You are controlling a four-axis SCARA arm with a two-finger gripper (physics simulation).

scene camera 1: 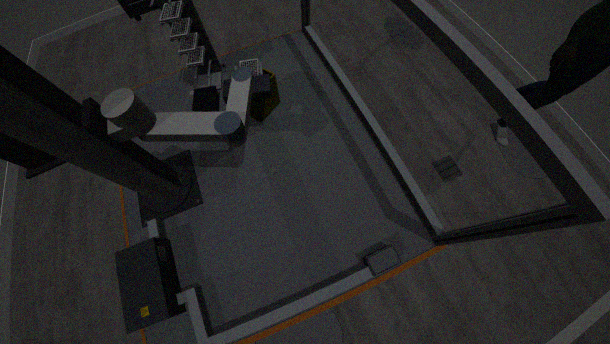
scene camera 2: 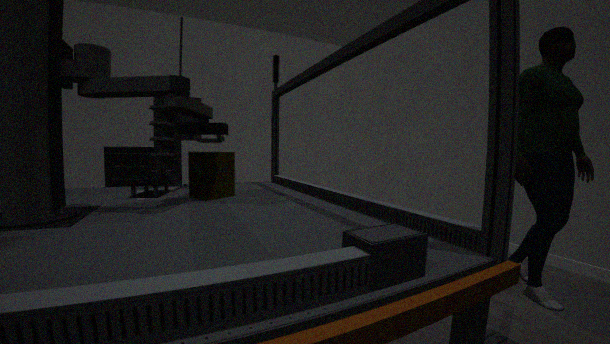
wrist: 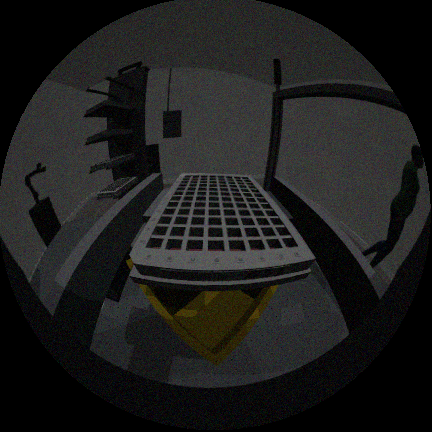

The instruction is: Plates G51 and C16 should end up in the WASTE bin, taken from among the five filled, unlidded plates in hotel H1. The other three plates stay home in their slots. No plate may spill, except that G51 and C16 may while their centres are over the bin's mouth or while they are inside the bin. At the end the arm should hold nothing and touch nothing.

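Seen in the pictures: gripper, fingertip midpoint: [scene camera 1: 248,65] [scene camera 2: 211,138] [wrist: 217,182]; arm's base, link origin: [scene camera 1: 168,187] [scene camera 2: 34,221].
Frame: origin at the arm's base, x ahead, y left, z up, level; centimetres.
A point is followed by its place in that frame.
My gripper [scene camera 1: 252,69] @(x 56.8, y 25.8, z 27.2 cm) [scene camera 2: 215,136] @(x 56.8, y 25.8, z 27.2 cm) [wrist: 217,182] @(x 56.8, y 25.8, z 27.2 cm) is shut on a white, unlidded gridded plate [scene camera 1: 249,64] @(x 57.3, y 27.1, z 26.7 cm) [scene camera 2: 210,140] @(x 55.7, y 17.3, z 26.2 cm) [wrist: 215,212] @(x 55.3, y 22.0, z 26.7 cm). The plate looks level, with a little red in its near wells; its label cannot be read. The yellow WASTE bin [scene camera 1: 273,96] @(x 63.4, y 20.3, z 9.7 cm) [scene camera 2: 212,175] @(x 56.2, y 15.9, z 11.5 cm) [wrist: 220,320] @(x 57.0, y 20.4, z 1.9 cm) stands below it. In the wrist view the bin's mouth shows under the plate's near end, and the plate hides the rest. Hotel H1 [scene camera 1: 202,37] @(x 41.4, y 58.6, z 25.2 cm) [wrist: 136,110] @(x 41.9, y 58.4, z 42.1 cm) stands to the left, with several white plates [scene camera 1: 187,42] @(x 34.4, y 53.7, z 28.4 cm) in a staggered column. Their labels are too small to read.
A dark block [scene camera 1: 205,98] @(x 31.0, y 37.0, z 7.3 cm) stands left of the bin. The arm column [scene camera 1: 170,175] @(x 7.7, y -1.2, z 11.1 cm) rises at the left. A glazed guard frame [scene camera 1: 370,130] @(x 100.4, y -13.3, z 3.4 cm) [scene camera 2: 275,135] @(x 101.9, y 68.4, z 32.3 cm) runs along the right. A person [scene camera 2: 550,115] [wrist: 407,192] is beyond it. A grey box [scene camera 1: 383,259] @(x 74.9, y -66.5, z 8.8 cm) [scene camera 2: 385,250] @(x 71.8, y -70.5, z 7.4 cm) is at the front edge.
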